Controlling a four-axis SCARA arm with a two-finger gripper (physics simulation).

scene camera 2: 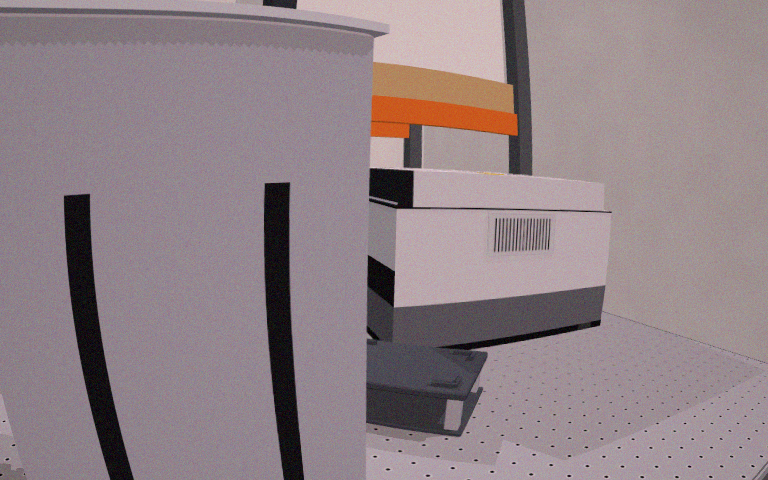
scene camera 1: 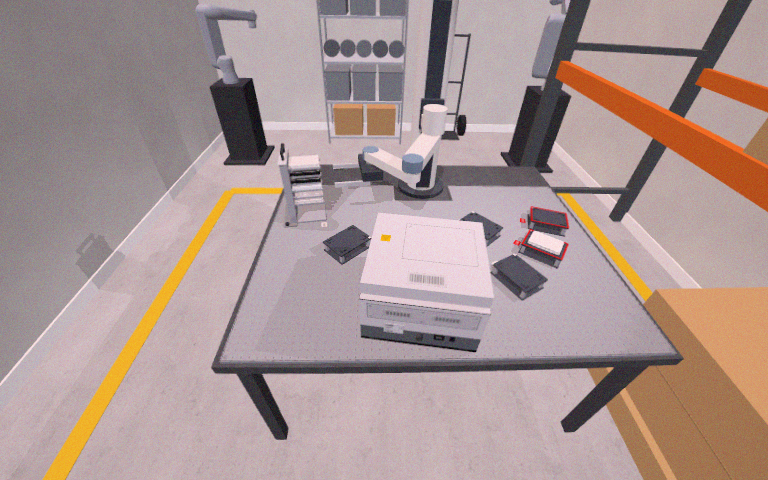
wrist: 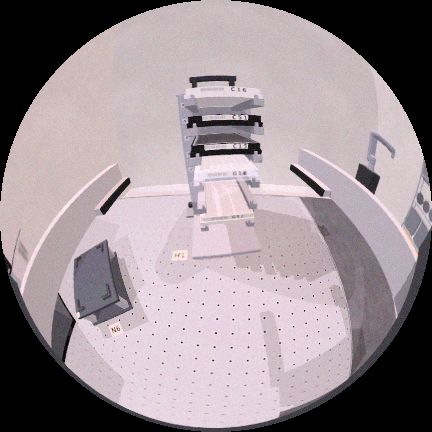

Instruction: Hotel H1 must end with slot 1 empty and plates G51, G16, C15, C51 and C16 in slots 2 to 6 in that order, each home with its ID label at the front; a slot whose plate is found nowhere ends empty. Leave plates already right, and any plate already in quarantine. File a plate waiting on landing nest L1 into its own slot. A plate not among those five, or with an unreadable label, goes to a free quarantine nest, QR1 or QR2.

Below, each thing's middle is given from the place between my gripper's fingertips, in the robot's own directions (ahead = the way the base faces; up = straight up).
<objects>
Now: the white instrument (scene camera 2: 439, 256) 520 mm ahead of my hand, 350 mm to the left of it and 110 mm below it.
</objects>
